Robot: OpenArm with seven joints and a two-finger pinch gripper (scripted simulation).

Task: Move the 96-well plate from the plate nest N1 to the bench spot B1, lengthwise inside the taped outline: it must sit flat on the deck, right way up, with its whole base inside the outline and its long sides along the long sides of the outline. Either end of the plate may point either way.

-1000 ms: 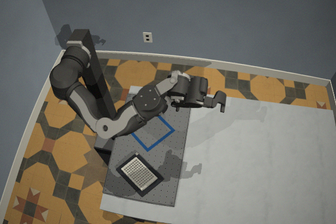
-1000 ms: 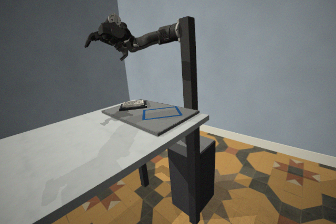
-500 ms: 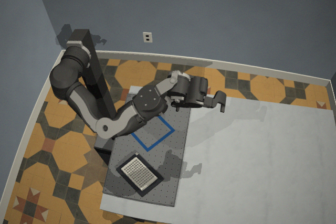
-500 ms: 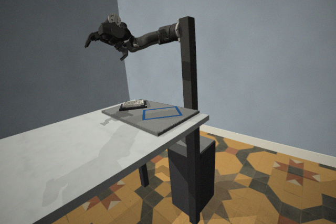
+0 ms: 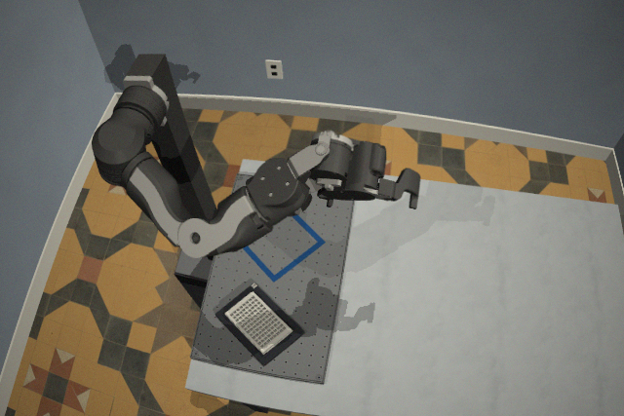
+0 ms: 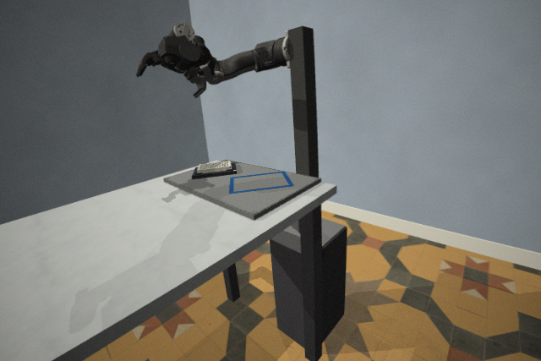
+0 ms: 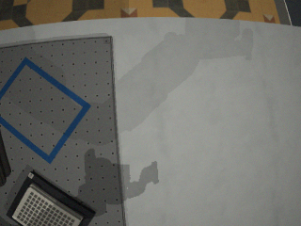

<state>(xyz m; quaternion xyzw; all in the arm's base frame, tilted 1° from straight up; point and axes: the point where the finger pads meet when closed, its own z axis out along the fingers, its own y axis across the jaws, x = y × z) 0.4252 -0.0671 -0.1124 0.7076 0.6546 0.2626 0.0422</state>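
The white 96-well plate lies 290 mm below my hand, 200 mm behind it and 170 mm to the right of it. The rest, counted from my hand: black plate nest (300 mm below, 200 mm behind, 170 mm to the right).
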